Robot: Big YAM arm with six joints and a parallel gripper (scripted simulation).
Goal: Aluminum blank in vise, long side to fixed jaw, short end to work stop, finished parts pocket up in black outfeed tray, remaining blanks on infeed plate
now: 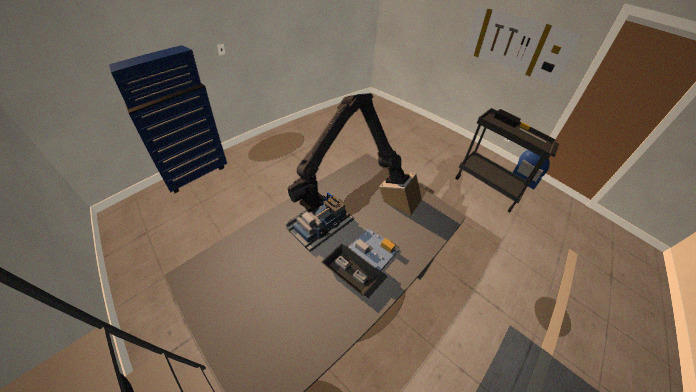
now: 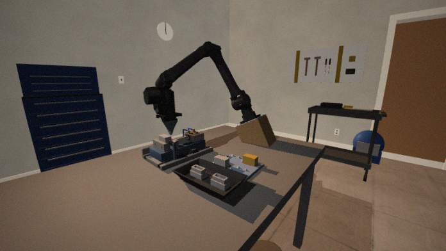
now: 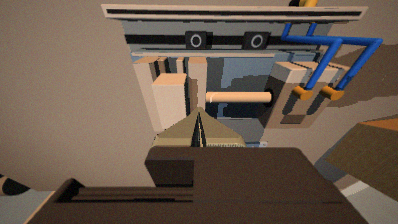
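Now: hand 8 cm above the vise, 4 cm past it and 1 cm to the right of it. Also, from my hand: yellow brass blank (35 cm to the left, 14 cm behind, 10 cm below).
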